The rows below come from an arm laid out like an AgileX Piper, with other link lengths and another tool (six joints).
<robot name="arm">
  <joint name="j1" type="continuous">
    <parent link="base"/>
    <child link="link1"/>
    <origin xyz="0 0 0.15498" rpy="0 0 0"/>
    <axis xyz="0 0 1"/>
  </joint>
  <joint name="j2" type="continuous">
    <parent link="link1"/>
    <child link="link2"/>
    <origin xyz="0 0 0" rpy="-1.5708 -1.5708 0"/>
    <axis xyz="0 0 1"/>
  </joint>
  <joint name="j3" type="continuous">
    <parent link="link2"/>
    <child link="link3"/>
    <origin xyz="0.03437 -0.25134 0" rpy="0 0 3.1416"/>
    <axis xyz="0 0 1"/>
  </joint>
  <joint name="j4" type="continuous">
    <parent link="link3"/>
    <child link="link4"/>
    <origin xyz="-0.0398 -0.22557 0" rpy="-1.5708 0 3.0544"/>
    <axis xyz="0 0 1"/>
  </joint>
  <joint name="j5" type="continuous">
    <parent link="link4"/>
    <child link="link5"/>
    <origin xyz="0 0 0" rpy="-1.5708 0 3.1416"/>
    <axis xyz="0 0 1"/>
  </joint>
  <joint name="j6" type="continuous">
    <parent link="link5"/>
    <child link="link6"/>
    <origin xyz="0 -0.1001 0" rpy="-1.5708 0 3.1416"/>
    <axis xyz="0 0 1"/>
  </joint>
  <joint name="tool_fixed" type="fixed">
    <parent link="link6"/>
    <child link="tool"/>
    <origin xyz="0.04 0.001 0.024" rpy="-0.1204 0 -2.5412"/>
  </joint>
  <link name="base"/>
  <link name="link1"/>
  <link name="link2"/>
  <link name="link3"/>
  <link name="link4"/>
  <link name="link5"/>
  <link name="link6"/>
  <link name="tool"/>
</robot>
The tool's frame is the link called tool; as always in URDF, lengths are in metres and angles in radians. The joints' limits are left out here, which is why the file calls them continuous.
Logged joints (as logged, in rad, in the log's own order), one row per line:
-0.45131, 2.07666, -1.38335, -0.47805, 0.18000, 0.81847
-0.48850, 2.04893, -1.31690, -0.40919, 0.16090, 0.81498
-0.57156, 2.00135, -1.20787, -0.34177, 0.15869, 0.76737
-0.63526, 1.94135, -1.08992, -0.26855, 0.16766, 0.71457
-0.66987, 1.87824, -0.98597, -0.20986, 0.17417, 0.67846
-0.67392, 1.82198, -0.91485, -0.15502, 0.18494, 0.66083
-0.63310, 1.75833, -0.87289, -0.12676, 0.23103, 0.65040
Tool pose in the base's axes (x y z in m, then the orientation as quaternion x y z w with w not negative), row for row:
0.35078, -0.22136, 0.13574, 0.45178, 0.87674, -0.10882, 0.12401
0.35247, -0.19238, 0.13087, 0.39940, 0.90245, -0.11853, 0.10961
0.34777, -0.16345, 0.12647, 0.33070, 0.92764, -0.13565, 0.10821
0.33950, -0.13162, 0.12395, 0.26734, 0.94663, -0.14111, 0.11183
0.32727, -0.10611, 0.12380, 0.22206, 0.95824, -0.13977, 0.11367
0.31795, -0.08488, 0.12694, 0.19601, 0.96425, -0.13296, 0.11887
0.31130, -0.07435, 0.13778, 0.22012, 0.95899, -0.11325, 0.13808
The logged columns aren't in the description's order. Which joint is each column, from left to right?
Columns, left to right: j4, j2, j3, j1, j6, j5.
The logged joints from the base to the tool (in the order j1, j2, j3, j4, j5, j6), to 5 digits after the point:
-0.47805, 2.07666, -1.38335, -0.45131, 0.81847, 0.18000
-0.40919, 2.04893, -1.31690, -0.48850, 0.81498, 0.16090
-0.34177, 2.00135, -1.20787, -0.57156, 0.76737, 0.15869
-0.26855, 1.94135, -1.08992, -0.63526, 0.71457, 0.16766
-0.20986, 1.87824, -0.98597, -0.66987, 0.67846, 0.17417
-0.15502, 1.82198, -0.91485, -0.67392, 0.66083, 0.18494
-0.12676, 1.75833, -0.87289, -0.63310, 0.65040, 0.23103

